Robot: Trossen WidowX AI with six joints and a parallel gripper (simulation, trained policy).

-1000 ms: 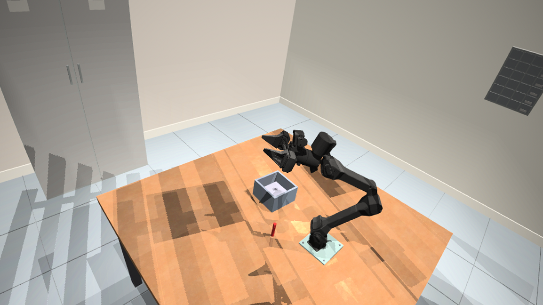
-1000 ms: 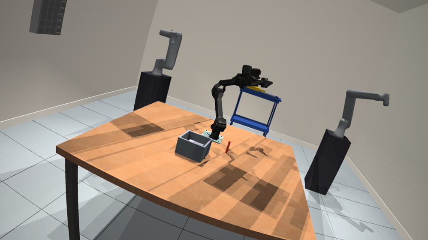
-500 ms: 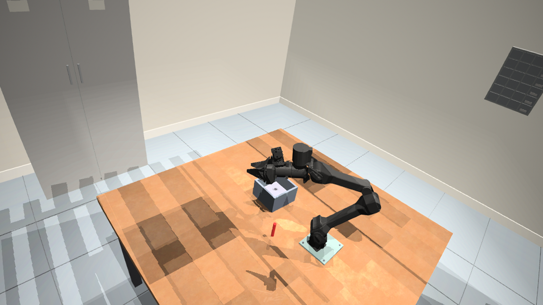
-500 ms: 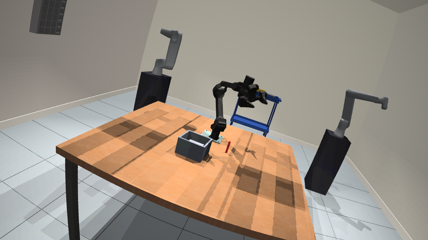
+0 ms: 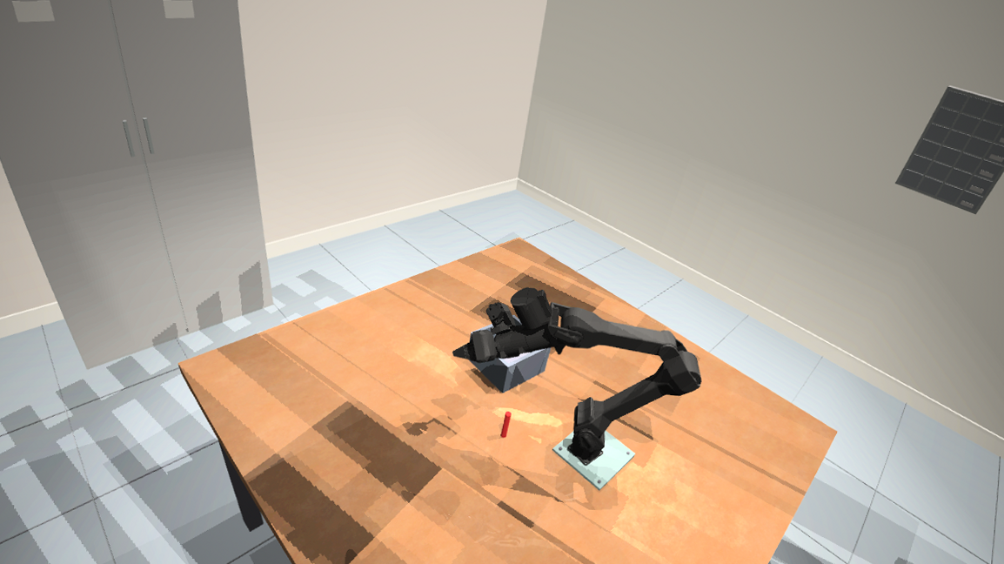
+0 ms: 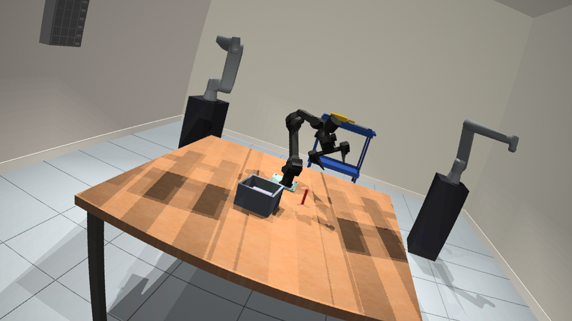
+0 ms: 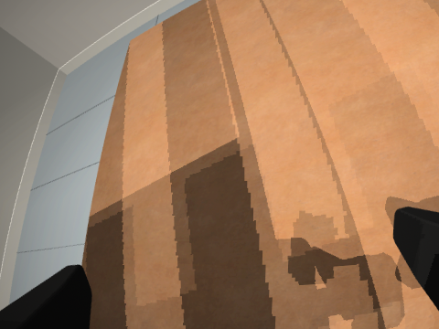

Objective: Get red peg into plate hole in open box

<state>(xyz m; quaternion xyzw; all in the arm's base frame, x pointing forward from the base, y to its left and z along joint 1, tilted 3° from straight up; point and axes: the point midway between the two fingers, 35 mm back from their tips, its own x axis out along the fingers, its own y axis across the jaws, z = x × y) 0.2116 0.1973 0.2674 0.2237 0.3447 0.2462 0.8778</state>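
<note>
Now: gripper tip 8 cm past the red peg, 9 cm to the left of it and 21 cm above it. Round my gripper tip: grey box 11 cm ahead, 26 cm to the right, 22 cm below.
</note>
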